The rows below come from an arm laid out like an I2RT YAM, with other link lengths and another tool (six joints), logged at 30 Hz.
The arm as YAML. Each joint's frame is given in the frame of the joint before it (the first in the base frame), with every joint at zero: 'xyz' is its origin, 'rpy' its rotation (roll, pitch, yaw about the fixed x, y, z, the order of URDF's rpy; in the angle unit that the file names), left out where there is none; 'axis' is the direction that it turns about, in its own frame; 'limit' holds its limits. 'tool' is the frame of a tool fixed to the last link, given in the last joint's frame.
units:
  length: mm
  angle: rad
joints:
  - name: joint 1
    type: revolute
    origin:
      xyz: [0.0, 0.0, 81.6]
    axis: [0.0, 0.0, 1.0]
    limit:
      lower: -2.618
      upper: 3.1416
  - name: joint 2
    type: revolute
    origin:
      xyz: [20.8, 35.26, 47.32]
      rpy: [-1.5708, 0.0, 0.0]
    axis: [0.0, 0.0, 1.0]
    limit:
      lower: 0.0
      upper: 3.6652
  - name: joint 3
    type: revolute
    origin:
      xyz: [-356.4, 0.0, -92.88]
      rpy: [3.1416, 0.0, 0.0]
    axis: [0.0, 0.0, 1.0]
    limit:
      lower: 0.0
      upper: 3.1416
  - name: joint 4
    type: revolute
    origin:
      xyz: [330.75, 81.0, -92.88]
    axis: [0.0, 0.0, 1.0]
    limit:
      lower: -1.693
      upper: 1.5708
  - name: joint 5
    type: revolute
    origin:
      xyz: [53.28, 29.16, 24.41]
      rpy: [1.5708, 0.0, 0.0]
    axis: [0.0, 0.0, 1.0]
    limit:
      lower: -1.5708
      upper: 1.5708
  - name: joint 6
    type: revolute
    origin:
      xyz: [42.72, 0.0, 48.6]
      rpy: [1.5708, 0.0, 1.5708]
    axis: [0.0, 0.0, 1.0]
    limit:
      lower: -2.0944
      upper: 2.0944
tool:
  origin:
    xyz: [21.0, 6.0, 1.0]
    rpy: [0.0, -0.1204, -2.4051]
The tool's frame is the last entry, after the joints.
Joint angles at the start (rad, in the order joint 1, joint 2, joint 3, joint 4, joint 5, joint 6):
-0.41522, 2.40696, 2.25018, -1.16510, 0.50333, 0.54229
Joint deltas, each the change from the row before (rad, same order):
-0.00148, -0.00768, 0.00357, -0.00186, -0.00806, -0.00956
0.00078, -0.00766, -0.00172, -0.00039, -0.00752, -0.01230
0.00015, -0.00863, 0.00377, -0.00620, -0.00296, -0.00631
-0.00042, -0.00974, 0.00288, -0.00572, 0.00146, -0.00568
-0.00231, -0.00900, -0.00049, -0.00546, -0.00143, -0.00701
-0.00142, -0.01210, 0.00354, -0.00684, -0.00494, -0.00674
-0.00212, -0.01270, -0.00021, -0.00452, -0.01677, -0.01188
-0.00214, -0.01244, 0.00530, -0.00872, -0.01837, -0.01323
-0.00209, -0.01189, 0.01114, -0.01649, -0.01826, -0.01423
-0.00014, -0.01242, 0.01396, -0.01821, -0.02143, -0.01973
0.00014, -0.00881, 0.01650, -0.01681, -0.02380, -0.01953
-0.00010, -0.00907, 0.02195, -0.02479, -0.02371, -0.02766
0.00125, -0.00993, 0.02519, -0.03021, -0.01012, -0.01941
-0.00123, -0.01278, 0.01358, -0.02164, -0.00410, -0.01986
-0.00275, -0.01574, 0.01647, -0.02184, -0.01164, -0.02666
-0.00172, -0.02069, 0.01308, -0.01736, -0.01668, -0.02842
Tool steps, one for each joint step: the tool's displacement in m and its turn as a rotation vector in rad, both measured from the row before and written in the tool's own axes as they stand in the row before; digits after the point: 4 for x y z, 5 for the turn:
-0.0013, 0.0033, -0.0045, 0.00465, 0.00948, -0.00440
-0.0012, 0.0013, -0.0037, 0.00448, 0.00734, -0.01096
-0.0018, 0.0028, -0.0057, 0.00069, 0.00621, -0.00365
-0.0022, 0.0034, -0.0059, -0.00360, 0.00511, -0.00168
-0.0025, 0.0034, -0.0040, -0.00022, 0.00183, -0.00362
-0.0029, 0.0043, -0.0070, 0.00174, 0.00826, -0.00167
-0.0029, 0.0037, -0.0059, 0.01224, 0.01129, -0.00798
-0.0030, 0.0043, -0.0074, 0.01309, 0.01297, -0.00908
-0.0034, 0.0049, -0.0090, 0.01330, 0.01114, -0.01134
-0.0033, 0.0042, -0.0107, 0.01490, 0.01497, -0.01823
-0.0024, 0.0033, -0.0096, 0.01664, 0.01672, -0.01853
-0.0031, 0.0039, -0.0115, 0.01590, 0.01516, -0.02743
-0.0041, 0.0037, -0.0136, 0.00494, 0.00914, -0.01956
-0.0050, 0.0039, -0.0112, -0.00065, 0.00529, -0.01722
-0.0062, 0.0049, -0.0132, 0.00259, 0.01296, -0.02125
-0.0069, 0.0042, -0.0150, 0.00369, 0.02108, -0.02228

